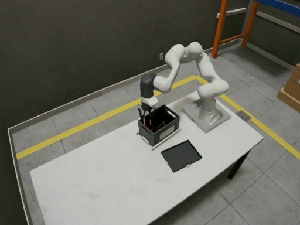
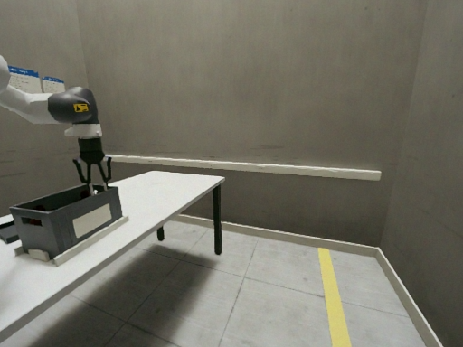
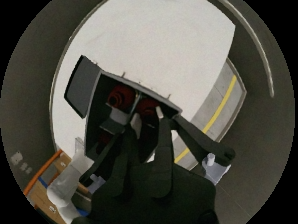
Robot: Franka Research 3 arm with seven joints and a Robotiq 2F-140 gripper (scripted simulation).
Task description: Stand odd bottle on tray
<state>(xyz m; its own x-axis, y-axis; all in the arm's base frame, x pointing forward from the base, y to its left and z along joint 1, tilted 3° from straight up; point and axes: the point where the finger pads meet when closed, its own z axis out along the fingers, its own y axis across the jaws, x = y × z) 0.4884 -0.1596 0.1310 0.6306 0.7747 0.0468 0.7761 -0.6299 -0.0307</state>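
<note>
Right now my hand is 90 mm past the dark grey crate, 90 mm above it and 30 mm to the right of it. The rest, counted from my hand: flat black tray: 320 mm to the left, 160 mm below, 90 mm behind.
</note>
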